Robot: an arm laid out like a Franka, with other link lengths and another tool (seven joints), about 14 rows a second.
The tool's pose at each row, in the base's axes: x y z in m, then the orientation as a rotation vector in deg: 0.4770, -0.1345, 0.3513, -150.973, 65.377, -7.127; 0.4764, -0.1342, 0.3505, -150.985, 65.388, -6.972; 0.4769, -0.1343, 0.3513, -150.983, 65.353, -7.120; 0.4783, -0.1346, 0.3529, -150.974, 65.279, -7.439; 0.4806, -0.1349, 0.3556, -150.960, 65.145, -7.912; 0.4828, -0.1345, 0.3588, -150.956, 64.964, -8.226; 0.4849, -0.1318, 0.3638, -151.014, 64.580, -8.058; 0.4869, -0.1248, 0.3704, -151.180, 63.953, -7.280; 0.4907, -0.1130, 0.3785, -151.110, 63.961, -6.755; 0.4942, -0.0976, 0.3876, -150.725, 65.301, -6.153; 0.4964, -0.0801, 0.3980, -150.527, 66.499, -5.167; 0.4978, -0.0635, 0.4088, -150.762, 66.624, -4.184; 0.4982, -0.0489, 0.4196, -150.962, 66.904, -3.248; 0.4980, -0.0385, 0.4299, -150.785, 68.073, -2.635
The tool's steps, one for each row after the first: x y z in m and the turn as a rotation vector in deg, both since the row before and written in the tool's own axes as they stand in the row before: -0.0006, 0.0004, 0.0007, -0.051, -0.093, 0.018; 0.0004, -0.0005, -0.0007, 0.049, 0.086, -0.035; 0.0011, -0.0012, -0.0013, 0.109, 0.185, -0.072; 0.0017, -0.0022, -0.0022, 0.170, 0.269, -0.122; 0.0012, -0.0027, -0.0026, 0.141, 0.159, -0.139; -0.0006, -0.0047, -0.0038, 0.051, -0.181, -0.236; -0.0038, -0.0079, -0.0045, -0.096, -0.599, -0.360; -0.0060, -0.0128, -0.0045, -0.064, -0.357, 0.077; -0.0088, -0.0152, -0.0047, -0.286, -0.188, 0.998; -0.0116, -0.0159, -0.0058, -0.500, -0.405, 0.888; -0.0118, -0.0146, -0.0066, -0.493, -0.520, 0.097; -0.0111, -0.0125, -0.0072, -0.510, -0.461, 0.198; -0.0085, -0.0091, -0.0077, -0.423, -0.163, 0.826
